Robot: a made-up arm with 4 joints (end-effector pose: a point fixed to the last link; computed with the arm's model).
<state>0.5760 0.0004 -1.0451 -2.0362</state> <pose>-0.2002 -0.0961 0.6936 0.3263 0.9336 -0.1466 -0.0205</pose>
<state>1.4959 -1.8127 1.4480 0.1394</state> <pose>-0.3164 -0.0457 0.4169 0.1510 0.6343 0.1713 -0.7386</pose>
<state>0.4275 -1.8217 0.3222 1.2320</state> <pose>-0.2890 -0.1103 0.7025 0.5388 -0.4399 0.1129 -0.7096</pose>
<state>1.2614 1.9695 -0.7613 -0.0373</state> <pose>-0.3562 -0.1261 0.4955 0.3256 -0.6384 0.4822 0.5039</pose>
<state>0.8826 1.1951 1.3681 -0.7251</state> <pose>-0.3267 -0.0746 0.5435 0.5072 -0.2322 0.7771 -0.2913</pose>
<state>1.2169 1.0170 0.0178 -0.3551</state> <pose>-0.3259 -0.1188 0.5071 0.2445 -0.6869 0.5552 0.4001</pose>
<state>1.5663 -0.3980 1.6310 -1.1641</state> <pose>-0.3722 0.0070 0.4121 0.3843 -0.4940 0.7638 0.1579</pose>
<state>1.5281 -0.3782 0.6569 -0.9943</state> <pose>-0.3032 -0.0468 0.4286 0.1922 -0.8083 0.4306 0.3525</pose>
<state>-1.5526 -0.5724 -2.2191 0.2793</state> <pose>-0.2803 0.2430 0.9023 0.0318 0.8122 0.1459 0.5639</pose>
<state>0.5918 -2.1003 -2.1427 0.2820</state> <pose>-0.4102 -0.1044 0.6194 0.4074 -0.7009 0.5604 0.1693</pose>
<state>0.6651 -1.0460 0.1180 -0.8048</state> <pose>-0.2463 -0.1048 0.6388 0.4918 0.7199 -0.0889 -0.4817</pose>
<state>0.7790 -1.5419 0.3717 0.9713</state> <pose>-0.2884 -0.1146 0.6001 0.5802 -0.0950 0.1899 -0.7863</pose>
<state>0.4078 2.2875 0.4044 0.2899</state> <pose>-0.3392 -0.1109 0.6968 0.4778 -0.6499 0.5668 -0.1678</pose>
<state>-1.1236 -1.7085 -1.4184 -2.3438</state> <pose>-0.3370 0.1322 0.8685 0.6182 0.2300 -0.0577 -0.7494</pose>
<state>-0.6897 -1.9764 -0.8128 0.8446</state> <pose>-0.3217 0.0541 0.8850 0.1610 -0.8832 0.1186 -0.4242</pose>
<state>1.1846 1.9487 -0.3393 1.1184</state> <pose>-0.3517 -0.0924 0.4991 0.4111 -0.6067 0.1058 0.6721</pose>
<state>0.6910 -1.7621 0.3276 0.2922</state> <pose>-0.2806 -0.1060 0.6097 0.6544 0.1174 0.1866 -0.7233</pose>
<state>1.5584 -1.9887 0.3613 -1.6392</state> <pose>-0.2587 0.0339 0.4310 0.0061 -0.9316 -0.2581 0.2558</pose>
